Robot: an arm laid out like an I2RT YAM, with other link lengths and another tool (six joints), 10 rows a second.
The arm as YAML. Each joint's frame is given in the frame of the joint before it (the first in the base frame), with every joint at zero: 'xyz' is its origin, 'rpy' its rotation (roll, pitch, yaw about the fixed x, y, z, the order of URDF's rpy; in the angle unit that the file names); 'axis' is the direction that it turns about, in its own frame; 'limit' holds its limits. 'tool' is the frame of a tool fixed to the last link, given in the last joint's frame.
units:
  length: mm
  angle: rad
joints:
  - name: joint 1
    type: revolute
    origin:
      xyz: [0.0, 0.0, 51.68]
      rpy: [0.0, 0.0, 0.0]
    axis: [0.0, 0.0, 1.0]
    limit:
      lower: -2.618
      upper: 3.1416
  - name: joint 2
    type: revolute
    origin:
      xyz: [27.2, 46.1, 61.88]
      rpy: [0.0, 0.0, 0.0]
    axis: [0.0, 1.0, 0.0]
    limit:
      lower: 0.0
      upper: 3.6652
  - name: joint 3
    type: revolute
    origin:
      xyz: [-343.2, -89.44, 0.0]
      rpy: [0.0, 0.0, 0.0]
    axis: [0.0, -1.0, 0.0]
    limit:
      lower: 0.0
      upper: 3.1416
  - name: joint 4
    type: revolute
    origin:
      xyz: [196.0, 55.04, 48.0]
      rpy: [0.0, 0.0, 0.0]
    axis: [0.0, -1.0, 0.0]
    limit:
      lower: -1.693
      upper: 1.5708
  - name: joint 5
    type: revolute
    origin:
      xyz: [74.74, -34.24, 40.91]
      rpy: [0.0, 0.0, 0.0]
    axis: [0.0, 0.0, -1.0]
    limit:
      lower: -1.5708
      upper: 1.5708
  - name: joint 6
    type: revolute
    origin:
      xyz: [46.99, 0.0, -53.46]
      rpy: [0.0, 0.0, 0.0]
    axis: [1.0, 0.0, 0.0]
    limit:
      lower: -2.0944
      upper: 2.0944
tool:
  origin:
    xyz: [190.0, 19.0, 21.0]
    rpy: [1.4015, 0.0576, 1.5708]
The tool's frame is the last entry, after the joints.
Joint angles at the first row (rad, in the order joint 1, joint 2, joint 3, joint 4, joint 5, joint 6):
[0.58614, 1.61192, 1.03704, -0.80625, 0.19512, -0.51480]
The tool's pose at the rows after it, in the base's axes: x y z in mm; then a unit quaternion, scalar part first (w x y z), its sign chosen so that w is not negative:
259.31 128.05 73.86 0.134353 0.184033 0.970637 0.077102
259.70 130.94 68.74 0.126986 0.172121 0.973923 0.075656
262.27 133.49 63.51 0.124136 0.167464 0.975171 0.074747
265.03 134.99 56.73 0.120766 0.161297 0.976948 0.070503
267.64 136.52 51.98 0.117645 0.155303 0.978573 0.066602
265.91 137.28 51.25 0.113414 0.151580 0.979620 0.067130
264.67 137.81 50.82 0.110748 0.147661 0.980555 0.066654
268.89 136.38 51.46 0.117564 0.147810 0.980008 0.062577
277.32 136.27 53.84 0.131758 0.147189 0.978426 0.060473
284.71 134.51 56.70 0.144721 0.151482 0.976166 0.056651
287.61 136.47 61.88 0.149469 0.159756 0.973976 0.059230
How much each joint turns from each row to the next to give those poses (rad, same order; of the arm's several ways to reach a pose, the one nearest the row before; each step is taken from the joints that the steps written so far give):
[0.00038, 0.03243, -0.00040, 0.00536, -0.02098, -0.03128]
[0.00002, 0.02060, 0.00002, 0.01104, -0.00838, -0.02439]
[-0.00001, 0.02021, -0.00265, 0.01867, -0.00268, -0.00955]
[-0.00001, 0.02556, -0.00308, 0.01947, 0.00153, -0.01260]
[0.00039, 0.02213, 0.00419, 0.00956, 0.00152, -0.01182]
[-0.00001, 0.00228, 0.00040, -0.00270, -0.00648, -0.00764]
[0.00152, 0.00191, 0.00111, -0.00302, -0.00267, -0.00648]
[0.00037, 0.00306, 0.00577, 0.00188, 0.01525, 0.00074]
[0.00192, 0.00152, 0.00950, 0.01033, 0.02251, 0.00039]
[0.00001, 0.00038, 0.01030, 0.00304, 0.02327, 0.00841]
[0.00303, -0.00419, 0.01987, -0.01679, 0.00343, 0.01981]

